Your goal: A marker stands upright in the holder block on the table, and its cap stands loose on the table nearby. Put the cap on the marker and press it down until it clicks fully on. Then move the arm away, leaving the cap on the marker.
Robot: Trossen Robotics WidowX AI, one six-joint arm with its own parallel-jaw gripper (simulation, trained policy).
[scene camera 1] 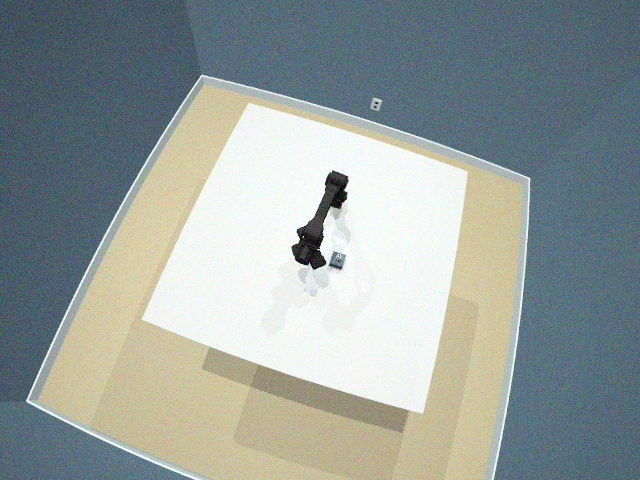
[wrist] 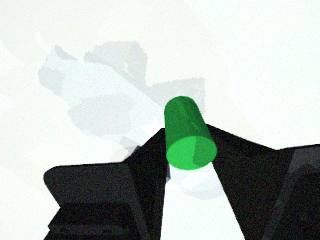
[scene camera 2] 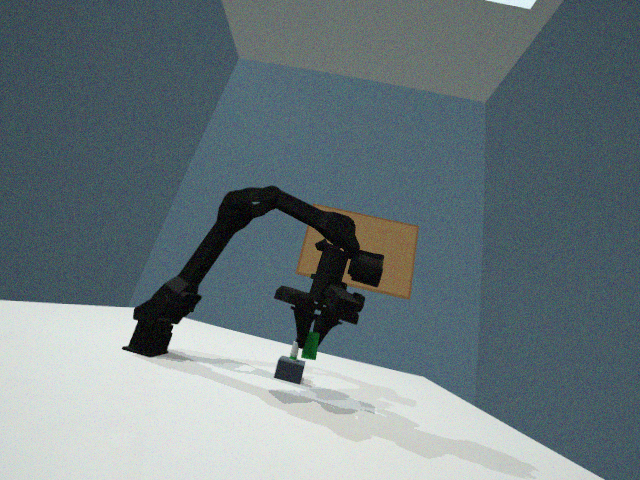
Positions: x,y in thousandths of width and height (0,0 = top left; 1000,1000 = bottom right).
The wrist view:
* gripper: 577,548
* green cap: 592,606
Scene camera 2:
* gripper: 479,728
